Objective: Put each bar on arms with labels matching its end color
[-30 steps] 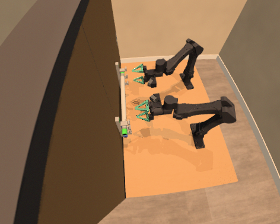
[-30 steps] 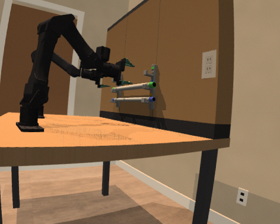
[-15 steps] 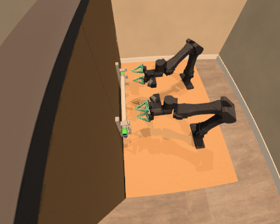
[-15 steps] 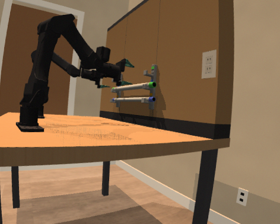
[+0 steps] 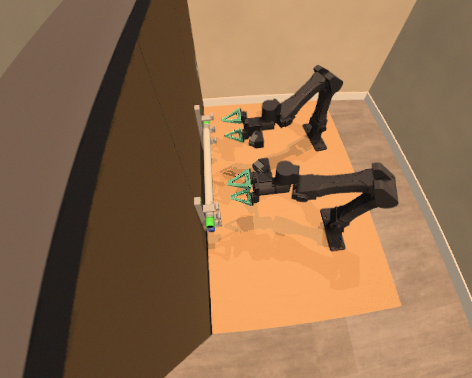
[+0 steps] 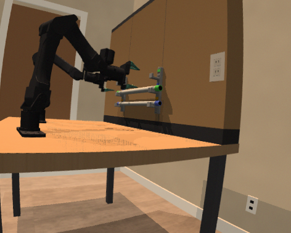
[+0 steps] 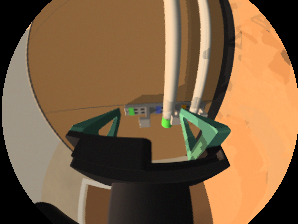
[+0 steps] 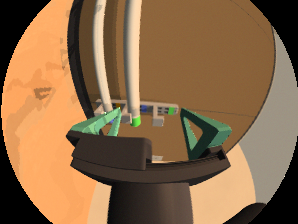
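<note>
Now: the green-ended bar 10 cm ahead of my left hand, 14 cm to the right of it and 5 cm below it. Round my left hand: wall socket (19 cm ahead, 69 cm to the right, 2 cm above); then brown wall panel (19 cm ahead, 13 cm to the right, 14 cm above); then blue-ended bar (10 cm ahead, 14 cm to the right, 13 cm below).
My right gripper is now 70 mm short of the green-ended bar, 160 mm to the right of it and 50 mm above it. Round my right hand: wall socket 160 mm ahead, 400 mm to the right, 20 mm above; brown wall panel 160 mm ahead, 160 mm to the left, 150 mm above; blue-ended bar 70 mm ahead, 150 mm to the left, 130 mm below.
</note>
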